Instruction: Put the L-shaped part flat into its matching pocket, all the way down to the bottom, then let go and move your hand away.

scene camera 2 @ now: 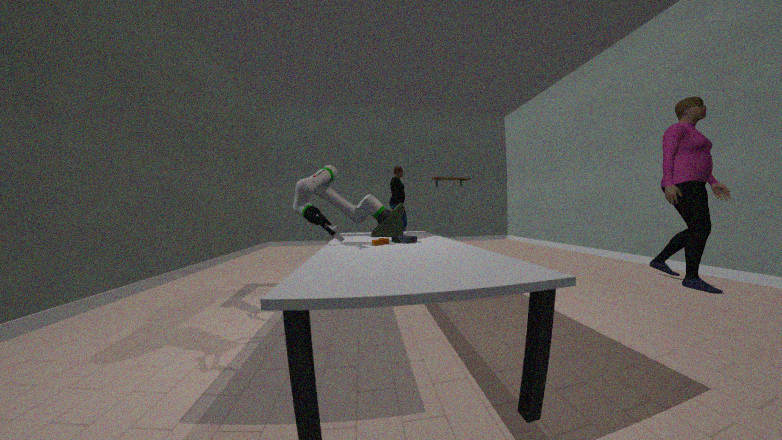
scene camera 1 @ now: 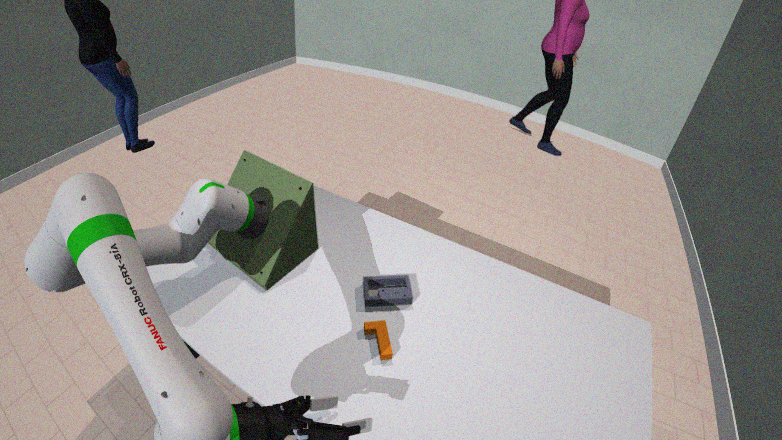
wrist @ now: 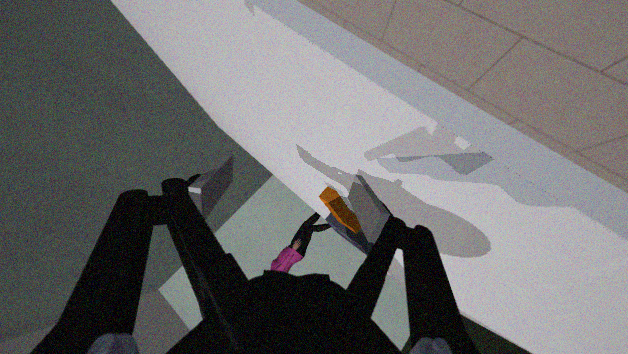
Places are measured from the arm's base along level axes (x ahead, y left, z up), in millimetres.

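Pixels of known places: gripper, fingertip midpoint: (scene camera 2: 339,234) (scene camera 1: 352,412) (wrist: 295,177); arm's base, origin of the base link: (scene camera 2: 385,218) (scene camera 1: 252,216).
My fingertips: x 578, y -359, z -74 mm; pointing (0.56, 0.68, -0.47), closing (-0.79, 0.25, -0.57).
Ahead of a thing's pixels: the offset from my fingertips to its top centre. Level surfaces: height alone.
The orange L-shaped part @[dy +231, dx -52, dz -38 mm] (scene camera 1: 383,340) (scene camera 2: 380,241) (wrist: 340,210) lies flat on the white table @[dz -68 mm] (scene camera 1: 519,355) (scene camera 2: 415,273) (wrist: 280,75). A dark grey block @[dy +401, dx -105, dz -31 mm] (scene camera 1: 387,305) (scene camera 2: 405,239) with a recessed pocket sits beside it, apart from it; in the wrist view, part of the block (wrist: 345,231) shows behind the part. My gripper (scene camera 1: 341,414) (scene camera 2: 339,237) (wrist: 295,177) is open and empty, low over the table's near-left side in scene camera 1, tilted and well apart from the part. In the wrist view the right fingertip overlaps the line of sight to the block.
The green wedge-shaped mount (scene camera 1: 298,188) (scene camera 2: 389,223) carries the arm base. A person in a pink top (scene camera 1: 565,32) (scene camera 2: 686,153) (wrist: 286,260) and a person in black (scene camera 1: 95,38) (scene camera 2: 397,188) stand on the floor beyond the table. A shelf (scene camera 2: 451,178) hangs on the far wall.
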